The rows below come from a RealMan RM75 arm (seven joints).
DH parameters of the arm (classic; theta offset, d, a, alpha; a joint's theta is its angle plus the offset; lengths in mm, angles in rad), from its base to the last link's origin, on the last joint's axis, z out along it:
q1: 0 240.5 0 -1.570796
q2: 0 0 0 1.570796
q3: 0 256 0 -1.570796
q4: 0 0 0 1.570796
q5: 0 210 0 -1.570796
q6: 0 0 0 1.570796
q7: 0 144 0 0
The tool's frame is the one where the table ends.
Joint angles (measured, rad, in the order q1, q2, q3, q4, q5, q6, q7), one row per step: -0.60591, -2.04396, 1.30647, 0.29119, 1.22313, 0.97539, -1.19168; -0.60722, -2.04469, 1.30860, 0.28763, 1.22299, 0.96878, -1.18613; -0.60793, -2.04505, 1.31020, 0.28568, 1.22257, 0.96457, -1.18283; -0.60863, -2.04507, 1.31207, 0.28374, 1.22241, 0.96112, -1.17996; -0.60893, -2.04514, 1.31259, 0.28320, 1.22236, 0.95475, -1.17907; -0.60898, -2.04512, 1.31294, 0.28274, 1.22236, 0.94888, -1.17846; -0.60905, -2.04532, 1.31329, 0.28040, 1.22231, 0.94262, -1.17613; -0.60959, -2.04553, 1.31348, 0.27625, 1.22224, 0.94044, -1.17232; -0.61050, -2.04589, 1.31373, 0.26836, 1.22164, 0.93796, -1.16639; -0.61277, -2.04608, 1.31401, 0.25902, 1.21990, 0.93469, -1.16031; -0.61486, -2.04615, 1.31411, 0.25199, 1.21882, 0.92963, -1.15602; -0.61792, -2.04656, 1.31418, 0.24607, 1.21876, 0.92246, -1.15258; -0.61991, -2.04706, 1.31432, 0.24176, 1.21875, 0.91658, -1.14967
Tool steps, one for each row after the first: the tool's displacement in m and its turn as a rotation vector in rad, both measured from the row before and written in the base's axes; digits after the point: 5 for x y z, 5 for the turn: -0.00088, -0.00011, -0.00092, 0.00055, 0.00801, 0.00064; -0.00055, -0.00003, -0.00051, 0.00051, 0.00494, 0.00044; -0.00055, -0.00008, -0.00042, -0.00008, 0.00481, 0.00008; -0.00078, 0.00037, -0.00007, 0.00229, 0.00489, 0.00319; -0.00082, 0.00031, -0.00001, 0.00220, 0.00443, 0.00334; -0.00120, -0.00002, -0.00031, 0.00170, 0.00556, 0.00385; -0.00090, -0.00047, -0.00056, -0.00054, 0.00372, 0.00134; -0.00152, -0.00100, -0.00102, -0.00169, 0.00486, 0.00287; -0.00142, -0.00073, -0.00102, -0.00137, 0.00490, 0.00353; -0.00129, -0.00028, -0.00069, -0.00005, 0.00547, 0.00404; -0.00094, 0.00018, -0.00075, 0.00041, 0.00681, 0.00367; -0.00080, 0.00005, -0.00063, 0.00042, 0.00557, 0.00292
